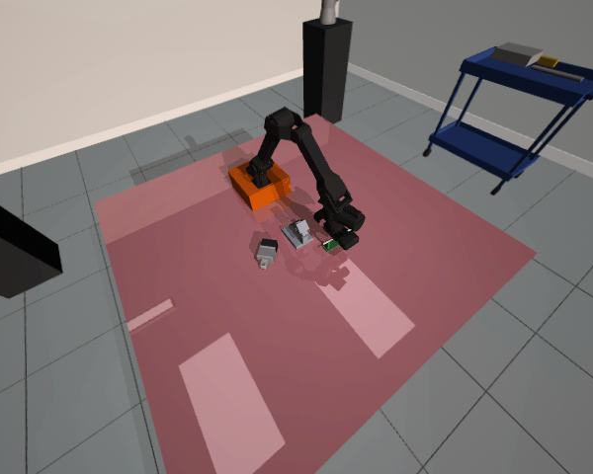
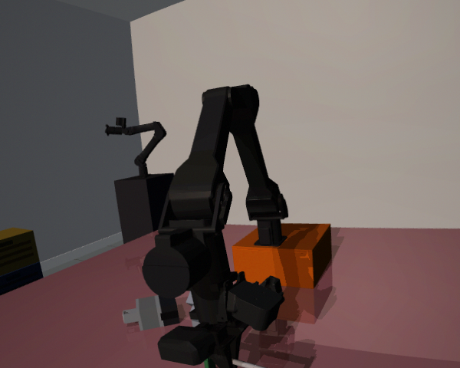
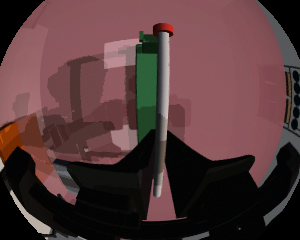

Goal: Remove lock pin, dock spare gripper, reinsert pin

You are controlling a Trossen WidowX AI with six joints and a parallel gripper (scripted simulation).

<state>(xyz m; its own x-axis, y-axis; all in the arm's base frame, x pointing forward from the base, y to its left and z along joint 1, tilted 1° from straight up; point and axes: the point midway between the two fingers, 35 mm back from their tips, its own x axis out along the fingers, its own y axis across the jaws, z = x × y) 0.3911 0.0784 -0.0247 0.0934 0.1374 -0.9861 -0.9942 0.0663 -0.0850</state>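
Now: the green tray 2 cm to the left of my gripper tip. The rest, counted from my gripper tip: grey mount (11 cm behind, 9 cm to the right, 3 cm above); then spare gripper (11 cm behind, 24 cm to the right, 1 cm below).
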